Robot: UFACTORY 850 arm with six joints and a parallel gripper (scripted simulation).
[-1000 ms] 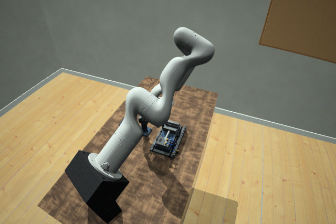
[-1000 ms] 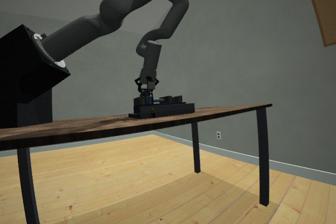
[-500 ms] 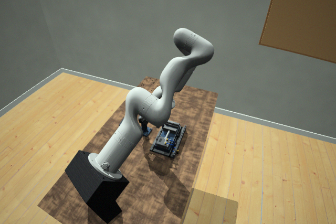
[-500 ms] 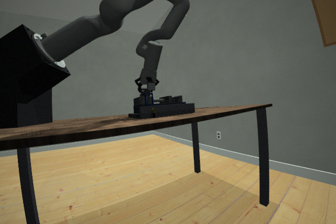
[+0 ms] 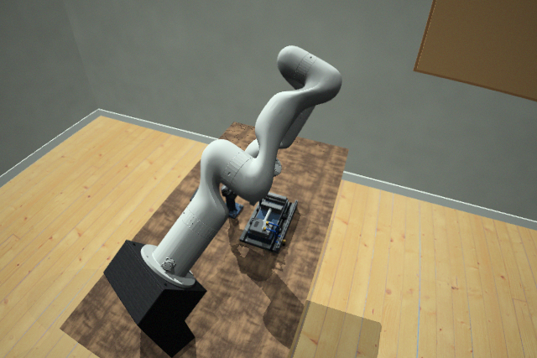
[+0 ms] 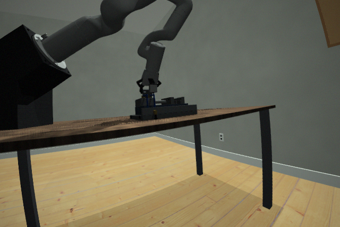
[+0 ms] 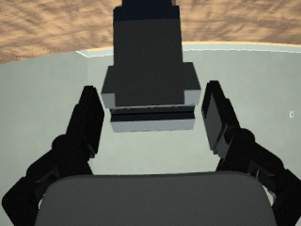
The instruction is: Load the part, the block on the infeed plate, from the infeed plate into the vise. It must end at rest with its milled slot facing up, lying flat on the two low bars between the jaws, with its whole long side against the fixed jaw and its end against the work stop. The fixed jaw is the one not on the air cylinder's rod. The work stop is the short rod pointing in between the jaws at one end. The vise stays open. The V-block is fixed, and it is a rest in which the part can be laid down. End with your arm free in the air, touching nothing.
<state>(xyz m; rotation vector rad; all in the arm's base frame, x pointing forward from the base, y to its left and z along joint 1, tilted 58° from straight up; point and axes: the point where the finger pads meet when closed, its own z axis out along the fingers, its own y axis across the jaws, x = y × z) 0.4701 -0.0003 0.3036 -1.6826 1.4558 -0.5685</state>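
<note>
The part lies right at my hand. The rest, counted from my hand: cylinder rod: 160 mm to the right, 120 mm behind, 90 mm below; then work stop: 170 mm to the right, 70 mm below, 20 mm behind; then V-block post: 110 mm below.
</note>
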